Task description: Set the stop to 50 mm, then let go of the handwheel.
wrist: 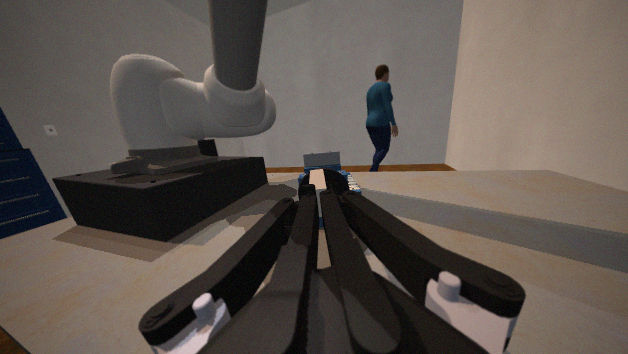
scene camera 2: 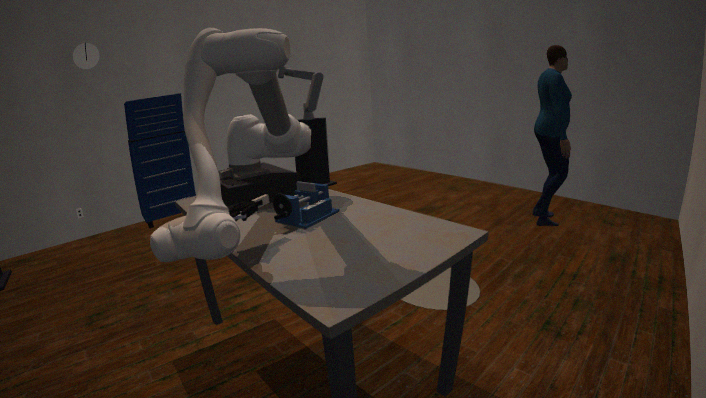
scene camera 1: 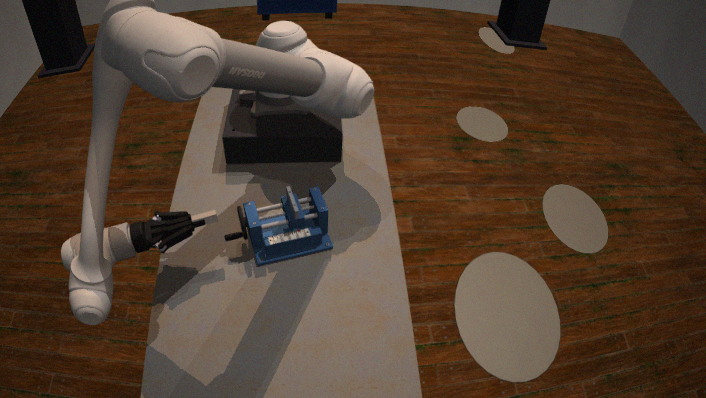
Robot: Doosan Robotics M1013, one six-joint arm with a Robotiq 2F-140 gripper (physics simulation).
Labels:
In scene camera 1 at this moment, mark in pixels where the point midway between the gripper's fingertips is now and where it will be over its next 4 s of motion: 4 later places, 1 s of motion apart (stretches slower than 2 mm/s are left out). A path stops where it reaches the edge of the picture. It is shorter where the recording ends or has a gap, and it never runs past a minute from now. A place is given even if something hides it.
My gripper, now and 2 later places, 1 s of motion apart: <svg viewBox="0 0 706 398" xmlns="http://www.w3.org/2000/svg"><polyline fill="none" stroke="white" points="216,215 209,224 226,230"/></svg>

